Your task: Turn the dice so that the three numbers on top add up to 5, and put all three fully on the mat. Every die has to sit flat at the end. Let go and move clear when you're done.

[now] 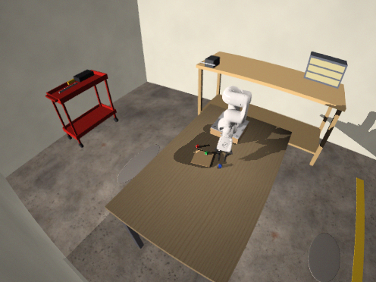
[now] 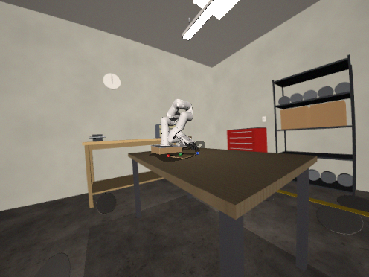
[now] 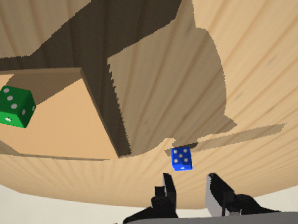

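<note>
Now: hand 50 mm above the blue die and 40 mm short of it. Round my hand: tan mat: 140 mm to the right, 50 mm below; then red die: 220 mm to the right, 90 mm behind, 50 mm below; then green die: 130 mm to the right, 50 mm behind, 40 mm below.
</note>
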